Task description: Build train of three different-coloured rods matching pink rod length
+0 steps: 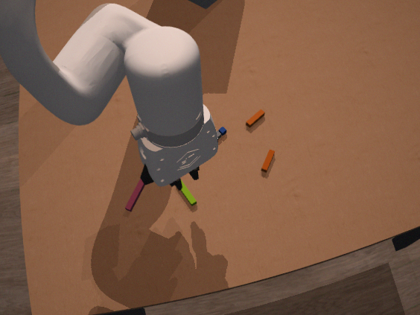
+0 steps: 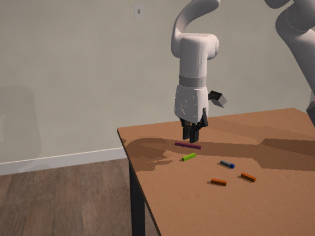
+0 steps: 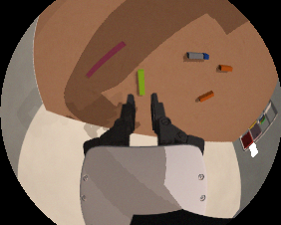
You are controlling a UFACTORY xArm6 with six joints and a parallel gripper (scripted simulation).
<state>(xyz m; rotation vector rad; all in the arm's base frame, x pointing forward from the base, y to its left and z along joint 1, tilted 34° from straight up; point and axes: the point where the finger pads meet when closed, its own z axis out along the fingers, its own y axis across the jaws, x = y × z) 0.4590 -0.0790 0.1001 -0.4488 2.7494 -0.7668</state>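
Now: the lime rod 80 mm below my hand. From my hand the other things lie so: grey rod (80 mm to the left, 80 mm below, 80 mm behind); pink rod (80 mm below, 70 mm to the right, 30 mm behind); blue rod (100 mm to the left, 90 mm behind, 80 mm below).
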